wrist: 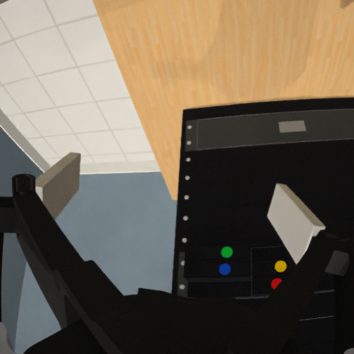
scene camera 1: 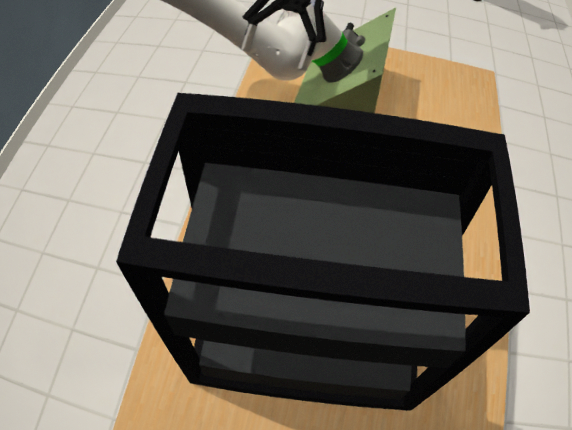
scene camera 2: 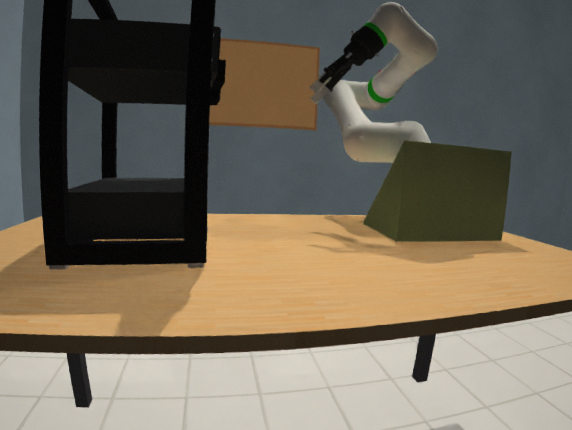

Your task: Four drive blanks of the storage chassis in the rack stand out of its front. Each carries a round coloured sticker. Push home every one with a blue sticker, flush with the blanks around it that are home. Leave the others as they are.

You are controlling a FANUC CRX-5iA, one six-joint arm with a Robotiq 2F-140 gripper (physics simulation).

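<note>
The black rack (scene camera 1: 320,270) (scene camera 2: 196,150) (wrist: 250,108) stands on the table. In the wrist view, low right of centre, the chassis front shows a blank with a blue sticker (wrist: 224,269), beside one with a green sticker (wrist: 226,252). To their right are a yellow sticker (wrist: 280,266) and a red sticker (wrist: 276,284), the red one partly covered by a finger. In scene camera 2, dark parts (scene camera 2: 220,75) stand out of the rack's front; single blanks cannot be told apart. My gripper (scene camera 1: 275,50) (scene camera 2: 316,93) (wrist: 177,186) is open and empty, apart from the rack, in front of it.
A green wedge-shaped block (scene camera 1: 380,45) (scene camera 2: 450,195) stands on the table (scene camera 1: 450,100) (scene camera 2: 300,290) (wrist: 165,45) on the arm's side. A grey panel (wrist: 235,132) with a light label sits at the rack's other end in the wrist view. A brown board (scene camera 2: 270,85) hangs behind.
</note>
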